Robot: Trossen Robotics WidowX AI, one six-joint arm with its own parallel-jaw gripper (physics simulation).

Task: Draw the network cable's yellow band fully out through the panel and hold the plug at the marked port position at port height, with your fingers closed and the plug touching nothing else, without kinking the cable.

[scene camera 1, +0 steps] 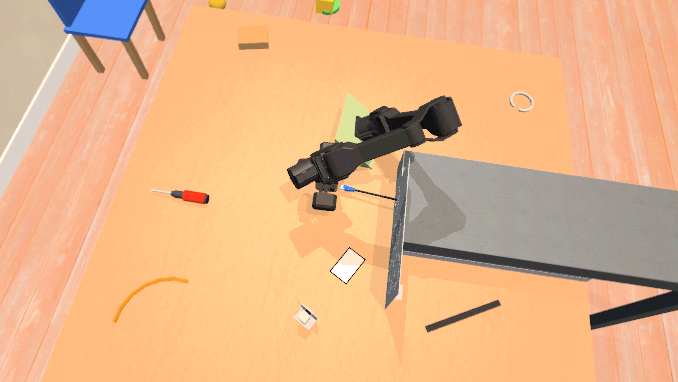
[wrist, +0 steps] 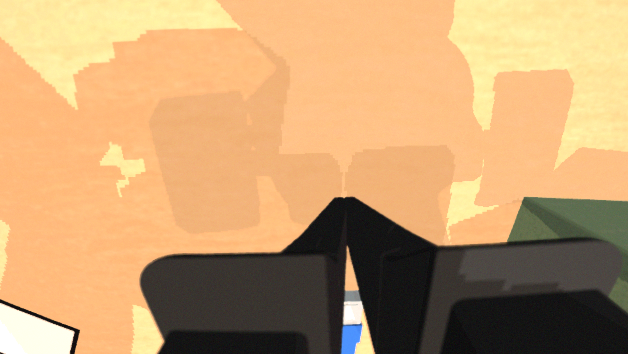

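Where they show: gripper, between the fingertips: (scene camera 1: 326,187) (wrist: 344,206); arm's base, origin of its link: (scene camera 1: 362,129).
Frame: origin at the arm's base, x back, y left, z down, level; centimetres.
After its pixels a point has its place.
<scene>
The plug, a blue boot with a pale tip, (scene camera 1: 348,188) {x -18.1, y -2.7, z 2.5 cm} (wrist: 352,332) {x -17.7, y -3.8, z 2.2 cm} is at the end of the black cable (scene camera 1: 375,194) {x -19.5, y 4.8, z 1.8 cm}, which runs nearly straight to the upright grey panel (scene camera 1: 396,230) {x -31.7, y 9.9, z -4.0 cm}. My gripper (scene camera 1: 327,187) {x -17.6, y -8.8, z 4.3 cm} (wrist: 344,206) {x -17.6, y -8.8, z 4.3 cm} is shut with its fingertips together and nothing between them. In the scene view it is just left of the plug, with a small gap. In the wrist view the plug shows behind the fingertips, through the slit between the fingers, and is partly hidden. The yellow band does not show. I cannot make out the marked port position.
A grey bench top (scene camera 1: 540,215) {x -24.2, y 47.3, z -4.7 cm} extends right from the panel. A green wedge (scene camera 1: 351,117) {x 1.4, y -3.6, z -3.7 cm} (wrist: 580,220) {x -7.3, y -7.6, z 3.0 cm} stands behind the gripper. A black-edged white card (scene camera 1: 348,266) {x -39.4, y -1.0, z 5.5 cm} (wrist: 35,330) {x -37.1, y -1.3, z 5.5 cm}, a small white part (scene camera 1: 304,317) {x -54.2, y -10.9, z 0.4 cm}, a red screwdriver (scene camera 1: 194,196) {x -24.8, y -44.2, z 2.7 cm} and a dark bar (scene camera 1: 462,316) {x -49.8, y 28.8, z 5.3 cm} lie around.
</scene>
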